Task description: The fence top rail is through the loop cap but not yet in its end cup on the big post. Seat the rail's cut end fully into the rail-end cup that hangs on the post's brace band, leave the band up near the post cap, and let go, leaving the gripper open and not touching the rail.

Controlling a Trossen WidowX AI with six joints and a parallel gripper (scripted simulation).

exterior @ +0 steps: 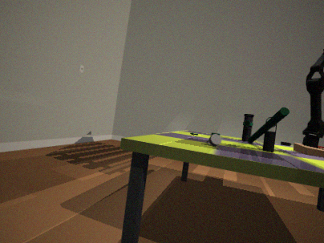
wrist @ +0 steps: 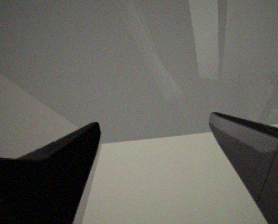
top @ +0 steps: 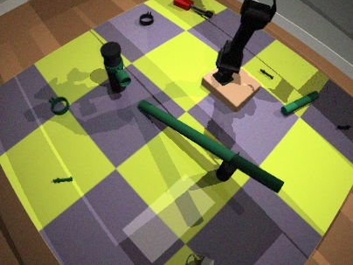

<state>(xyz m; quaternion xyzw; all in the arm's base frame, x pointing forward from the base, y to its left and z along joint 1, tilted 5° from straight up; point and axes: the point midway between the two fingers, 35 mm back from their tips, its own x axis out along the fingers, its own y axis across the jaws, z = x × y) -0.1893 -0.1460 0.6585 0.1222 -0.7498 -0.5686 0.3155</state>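
Now: gripper tip 61 cm short of the green rail-end cup, 57 cm above it and 3 cm to the left of it. From my gripper tip the other things lie so: black line post: 59 cm below, 52 cm ahead, 42 cm to the left; green tube: 68 cm below, 41 cm to the left, 6 cm ahead.
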